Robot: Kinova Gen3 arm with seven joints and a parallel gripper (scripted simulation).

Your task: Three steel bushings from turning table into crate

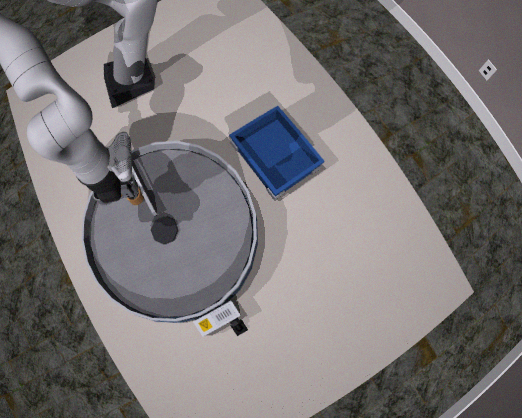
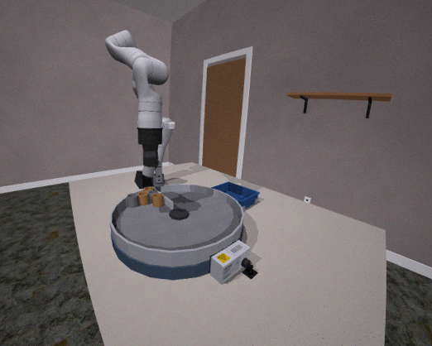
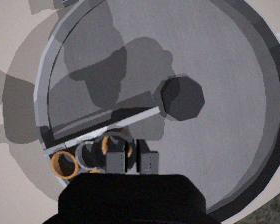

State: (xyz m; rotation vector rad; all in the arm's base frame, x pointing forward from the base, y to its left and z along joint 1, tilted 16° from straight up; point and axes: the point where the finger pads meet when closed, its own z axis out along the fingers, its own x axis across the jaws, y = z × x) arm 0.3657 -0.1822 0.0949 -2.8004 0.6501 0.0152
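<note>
Right now the blue crate is 7 cm ahead of my hand, 35 cm to the left of it and 14 cm below it. Also, from my hand: turning table 9 cm ahead, 2 cm to the left, 11 cm below.
</note>
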